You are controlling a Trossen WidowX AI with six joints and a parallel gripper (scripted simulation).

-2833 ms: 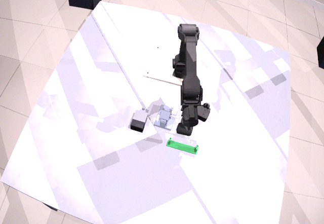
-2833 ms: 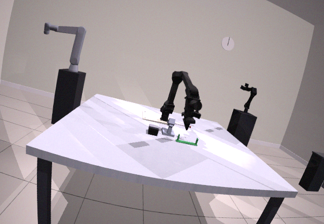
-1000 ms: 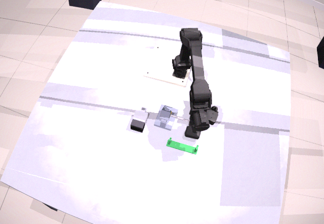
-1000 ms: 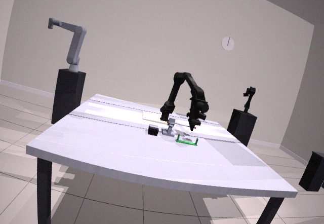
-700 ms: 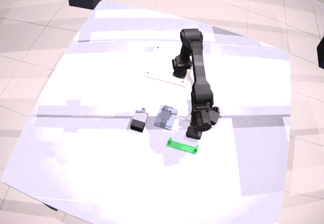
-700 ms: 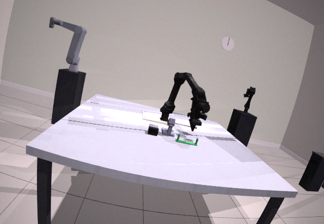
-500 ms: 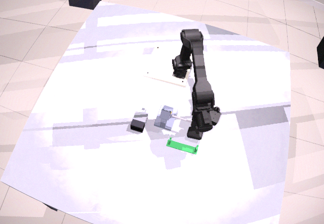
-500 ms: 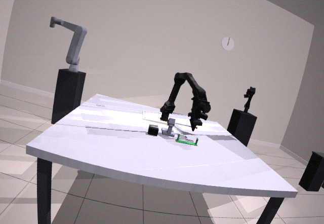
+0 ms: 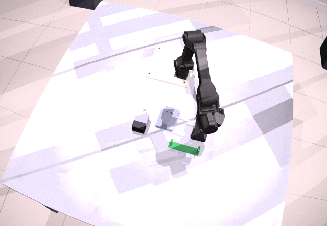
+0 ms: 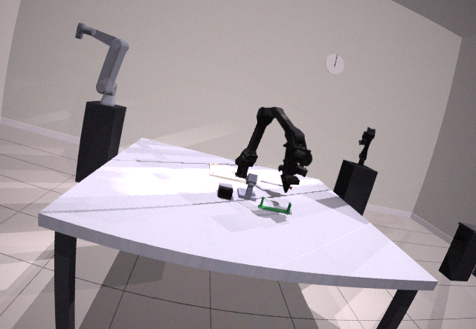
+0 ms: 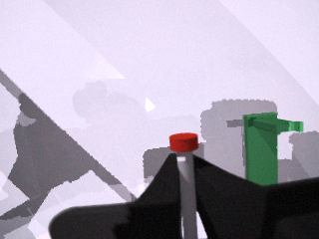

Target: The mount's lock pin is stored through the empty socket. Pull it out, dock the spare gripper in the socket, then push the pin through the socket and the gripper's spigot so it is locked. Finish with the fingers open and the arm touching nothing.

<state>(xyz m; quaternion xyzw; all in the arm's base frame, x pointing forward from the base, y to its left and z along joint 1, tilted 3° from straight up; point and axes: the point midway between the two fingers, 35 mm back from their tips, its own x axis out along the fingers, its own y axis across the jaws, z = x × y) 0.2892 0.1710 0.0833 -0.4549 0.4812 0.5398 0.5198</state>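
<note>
Now: the green cradle 90 mm ahead of my gripper tip, 50 mm to the right of it and 40 mm below it. Also, from my gripper tip: grey mount: 10 mm behind, 160 mm to the right, 10 mm below; then spare gripper: 30 mm ahead, 270 mm to the right, 40 mm below.
</note>
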